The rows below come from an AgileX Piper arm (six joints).
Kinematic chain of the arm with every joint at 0, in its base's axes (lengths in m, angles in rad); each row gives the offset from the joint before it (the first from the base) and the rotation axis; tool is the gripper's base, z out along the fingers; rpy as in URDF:
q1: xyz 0 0 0.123 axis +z
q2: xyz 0 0 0 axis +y
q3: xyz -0.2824 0 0.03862 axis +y
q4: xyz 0.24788 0 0.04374 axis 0.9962 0 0.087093
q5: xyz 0 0 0 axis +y
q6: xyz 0.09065 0 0.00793 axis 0.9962 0 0.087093
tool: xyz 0 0 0 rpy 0 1.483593 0
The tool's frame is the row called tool.
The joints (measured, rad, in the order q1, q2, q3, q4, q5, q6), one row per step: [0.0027, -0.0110, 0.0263, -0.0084, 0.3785, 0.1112]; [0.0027, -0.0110, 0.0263, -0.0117, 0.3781, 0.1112]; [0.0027, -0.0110, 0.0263, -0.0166, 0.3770, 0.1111]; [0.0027, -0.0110, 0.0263, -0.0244, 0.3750, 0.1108]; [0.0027, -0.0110, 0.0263, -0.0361, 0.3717, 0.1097]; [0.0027, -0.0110, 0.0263, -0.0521, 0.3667, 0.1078]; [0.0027, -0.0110, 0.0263, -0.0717, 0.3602, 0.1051]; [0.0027, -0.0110, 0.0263, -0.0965, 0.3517, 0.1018]
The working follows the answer.
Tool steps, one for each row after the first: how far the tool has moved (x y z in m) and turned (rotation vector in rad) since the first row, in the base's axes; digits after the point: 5 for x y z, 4 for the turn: [0.00001, -0.00011, 0.00004, -0.0033, -0.0004, -0.0002]; [0.00004, -0.00027, 0.00013, -0.0083, -0.0015, -0.0005]; [0.00010, -0.00053, 0.00031, -0.0163, -0.0035, -0.0010]; [0.00019, -0.00091, 0.00061, -0.0291, -0.0069, -0.0014]; [0.00032, -0.00142, 0.00107, -0.0468, -0.0119, -0.0018]; [0.00049, -0.00201, 0.00167, -0.0690, -0.0184, -0.0020]; [0.00070, -0.00274, 0.00248, -0.0969, -0.0269, -0.0022]
Tool pose at each row, in the base's axes (x y z in m, rotation vector in rad; rounded; the steps above come from the unrounded poses): [0.05247, -0.00014, 0.17100, 0.0966, 1.8755, 0.0700]; [0.05248, -0.00025, 0.17103, 0.0946, 1.8751, 0.0668]; [0.05251, -0.00041, 0.17113, 0.0914, 1.8741, 0.0619]; [0.05256, -0.00067, 0.17131, 0.0861, 1.8722, 0.0542]; [0.05265, -0.00105, 0.17161, 0.0776, 1.8689, 0.0421]; [0.05279, -0.00156, 0.17206, 0.0656, 1.8640, 0.0254]; [0.05295, -0.00215, 0.17267, 0.0503, 1.8575, 0.0048]; [0.05317, -0.00288, 0.17347, 0.0310, 1.8487, -0.0210]

